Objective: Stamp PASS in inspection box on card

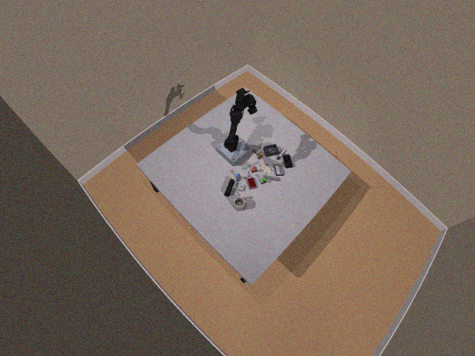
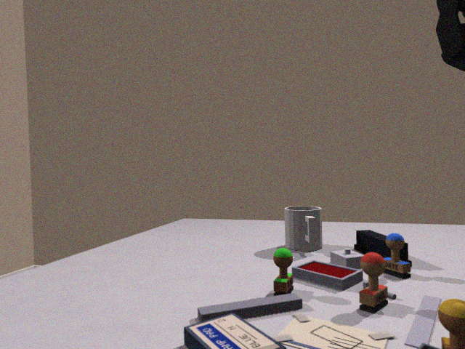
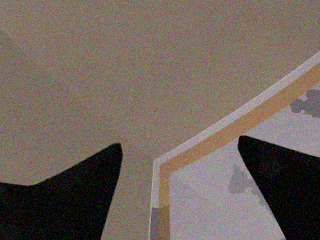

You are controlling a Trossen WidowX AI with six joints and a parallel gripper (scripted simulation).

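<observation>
My gripper tip is 530 mm above the green-knobbed stamp, 390 mm short of it and 140 mm to the left of it. The rest, counted from my gripper tip: card: 560 mm below, 310 mm ahead, 30 mm to the right; then yellow-knobbed stamp: 530 mm below, 200 mm ahead; then red-knobbed stamp: 530 mm below, 270 mm ahead, 130 mm to the right.
</observation>
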